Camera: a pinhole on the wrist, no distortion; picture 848 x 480 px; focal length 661.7 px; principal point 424.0 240.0 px. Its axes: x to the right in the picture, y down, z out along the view. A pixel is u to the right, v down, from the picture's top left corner.
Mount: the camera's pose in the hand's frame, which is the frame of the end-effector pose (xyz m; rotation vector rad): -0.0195 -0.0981 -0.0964 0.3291 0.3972 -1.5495
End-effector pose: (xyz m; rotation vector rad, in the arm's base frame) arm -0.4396 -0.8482 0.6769 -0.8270 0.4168 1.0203
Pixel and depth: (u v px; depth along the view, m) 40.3 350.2 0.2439
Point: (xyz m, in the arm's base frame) -0.3647 -0.7093 0.8039
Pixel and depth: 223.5 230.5 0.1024
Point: -0.3467 -0.8815 0.7407
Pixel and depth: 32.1 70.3 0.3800
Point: -0.4504 -0.6544 0.9888
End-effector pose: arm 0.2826 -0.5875 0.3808 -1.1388 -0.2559 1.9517
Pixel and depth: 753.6 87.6 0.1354
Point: 0.4197 -0.4862 0.5259
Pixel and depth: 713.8 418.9 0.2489
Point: 0.3828 -0.3374 0.5544
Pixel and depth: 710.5 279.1 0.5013
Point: 0.3651 -0.1887 0.7876
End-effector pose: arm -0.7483 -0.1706 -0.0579 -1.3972 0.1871 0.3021
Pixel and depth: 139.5 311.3 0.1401
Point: -0.7149 -0.1315 0.0506
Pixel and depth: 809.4 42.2 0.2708
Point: -0.7256 -0.1536 0.3212
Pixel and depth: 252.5 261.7 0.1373
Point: -0.7183 -0.1484 0.0714
